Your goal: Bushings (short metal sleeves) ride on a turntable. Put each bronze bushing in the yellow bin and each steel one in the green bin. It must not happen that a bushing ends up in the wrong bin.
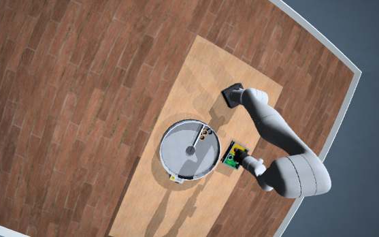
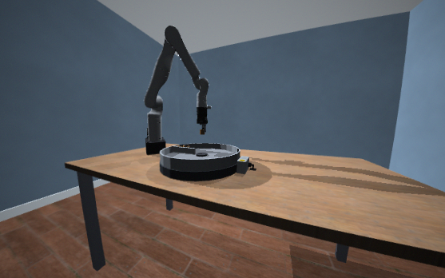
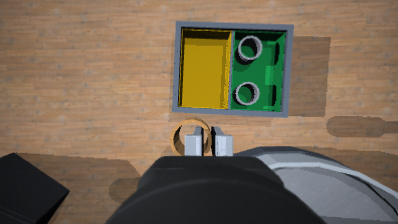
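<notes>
Now: hand 6 cm short of the bin, 8 cm to the right of it and 15 cm above it. The rest, counted from my hand: turntable: 9 cm ahead, 28 cm to the right, 13 cm below.
</notes>
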